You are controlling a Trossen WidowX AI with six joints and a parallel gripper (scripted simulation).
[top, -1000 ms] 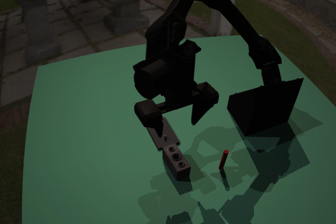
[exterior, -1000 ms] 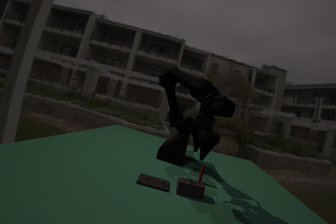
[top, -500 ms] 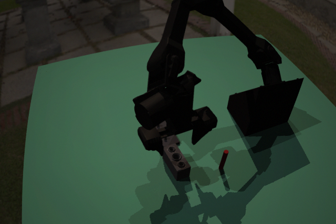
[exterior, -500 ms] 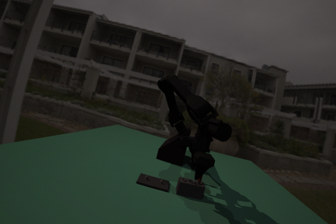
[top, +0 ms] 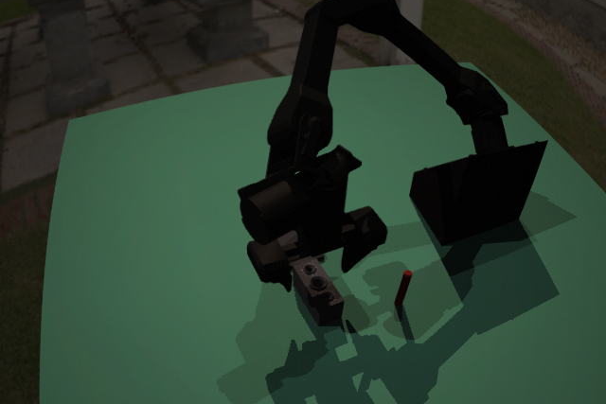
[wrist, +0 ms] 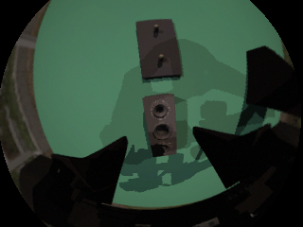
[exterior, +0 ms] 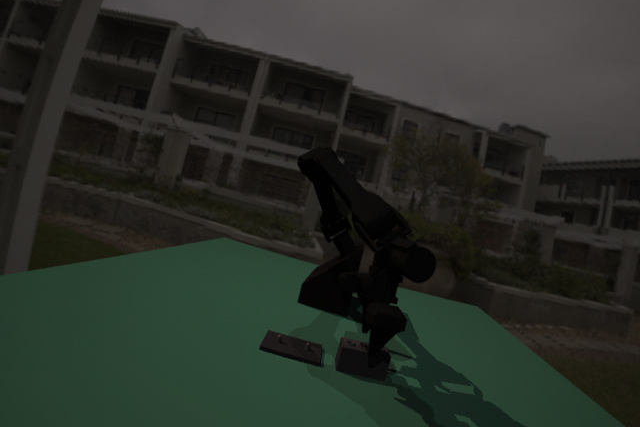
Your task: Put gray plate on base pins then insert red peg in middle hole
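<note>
My gripper tip is 20 mm above the gray plate. Also, from my gripper tip: red peg 120 mm behind, 60 mm to the left, 20 mm below.
</note>
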